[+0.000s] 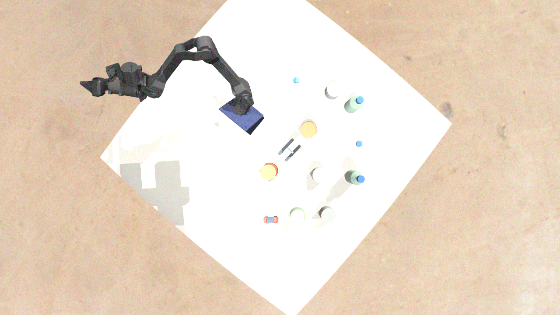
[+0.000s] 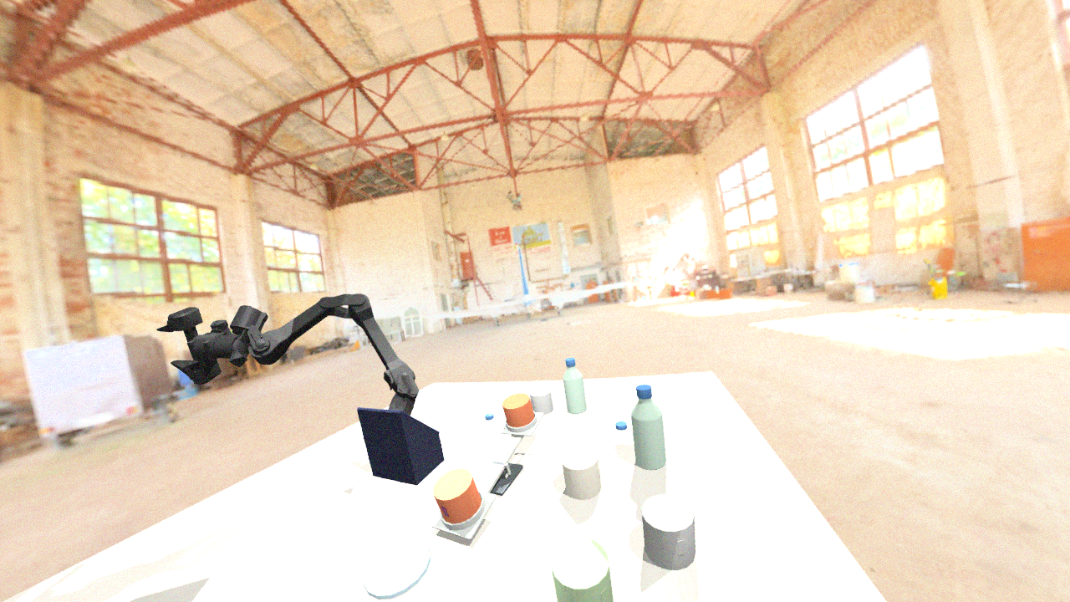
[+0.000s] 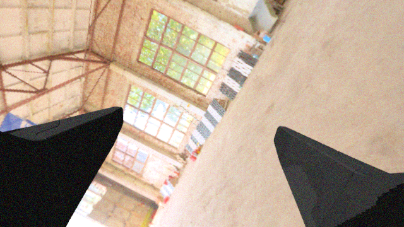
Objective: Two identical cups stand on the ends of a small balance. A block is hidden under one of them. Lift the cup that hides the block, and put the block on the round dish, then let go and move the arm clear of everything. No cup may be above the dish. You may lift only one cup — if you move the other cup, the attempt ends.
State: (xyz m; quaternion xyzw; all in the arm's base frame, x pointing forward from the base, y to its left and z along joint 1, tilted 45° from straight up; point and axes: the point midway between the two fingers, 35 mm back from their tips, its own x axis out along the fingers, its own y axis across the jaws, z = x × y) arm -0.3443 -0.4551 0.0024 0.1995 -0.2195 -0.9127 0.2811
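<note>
My gripper tip is now 700 mm short of the teal block, 250 mm to the right of it and 370 mm above it. Round my gripper tip: green cup 960 mm ahead, 190 mm to the left, 370 mm below; then round white dish 660 mm ahead, 130 mm to the left, 400 mm below; then red toy car 880 mm ahead, 90 mm to the left, 390 mm below.
</note>
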